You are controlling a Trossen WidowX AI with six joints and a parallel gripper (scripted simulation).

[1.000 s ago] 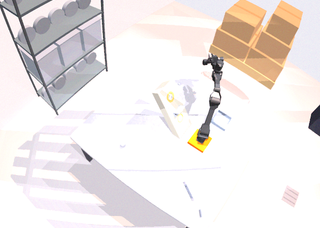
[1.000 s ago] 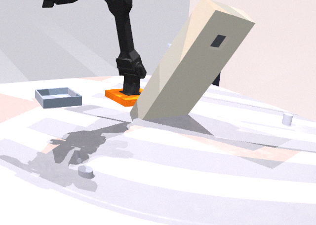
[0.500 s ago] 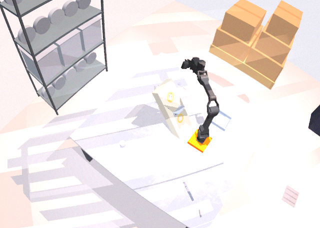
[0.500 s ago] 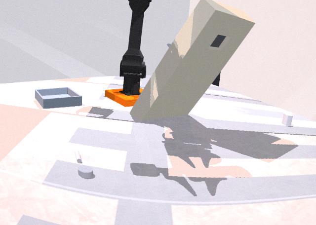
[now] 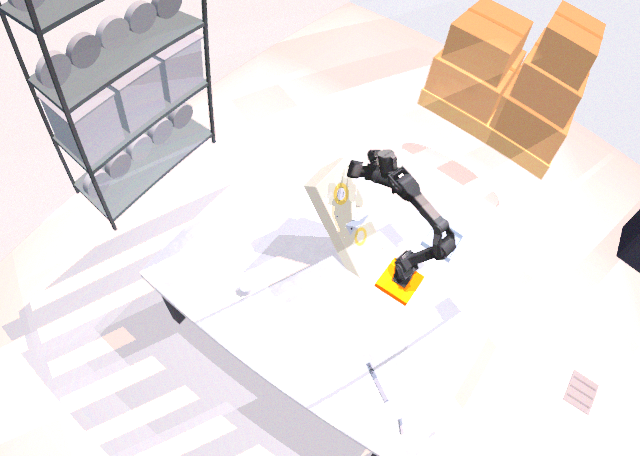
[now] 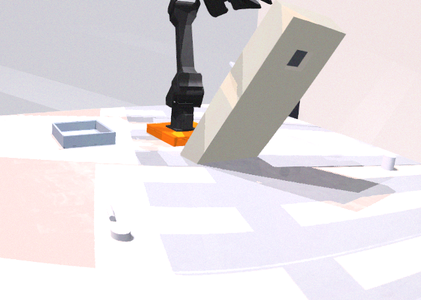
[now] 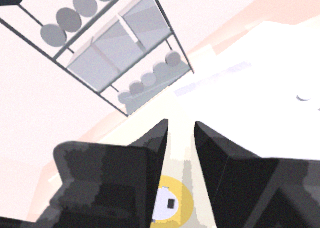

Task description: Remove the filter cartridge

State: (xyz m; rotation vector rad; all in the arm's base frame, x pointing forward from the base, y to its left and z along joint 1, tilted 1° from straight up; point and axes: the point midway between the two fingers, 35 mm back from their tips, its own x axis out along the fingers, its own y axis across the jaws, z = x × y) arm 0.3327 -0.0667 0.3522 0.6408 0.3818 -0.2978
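The round filter cartridge is 8 cm to the left of my gripper tip, 8 cm below it and 1 cm behind it. Also, from my gripper tip: grey-blue tray (42 cm behind, 35 cm below, 21 cm to the right); then short peg (36 cm below, 30 cm to the right, 3 cm ahead).
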